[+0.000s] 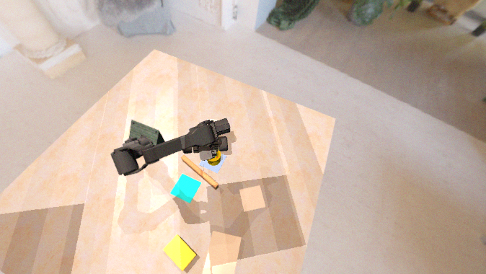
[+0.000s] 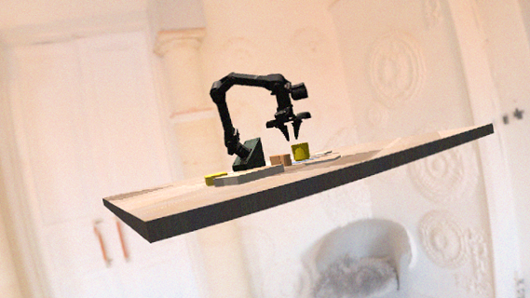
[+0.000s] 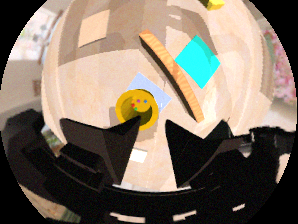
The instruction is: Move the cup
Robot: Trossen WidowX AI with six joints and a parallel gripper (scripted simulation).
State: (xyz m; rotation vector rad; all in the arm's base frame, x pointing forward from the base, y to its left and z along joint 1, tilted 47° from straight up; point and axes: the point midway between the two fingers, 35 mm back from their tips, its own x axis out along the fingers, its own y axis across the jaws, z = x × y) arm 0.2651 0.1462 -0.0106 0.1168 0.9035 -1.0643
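The cup is 60 mm below my gripper tip, 20 mm ahead of it and 10 mm to the left of it. Round my gripper tip: wooden bar: 80 mm to the right, 80 mm below, 10 mm ahead; cyan pad: 170 mm to the right, 100 mm below, 10 mm behind; pale blue pad: 100 mm below, 20 mm ahead, 10 mm to the left.
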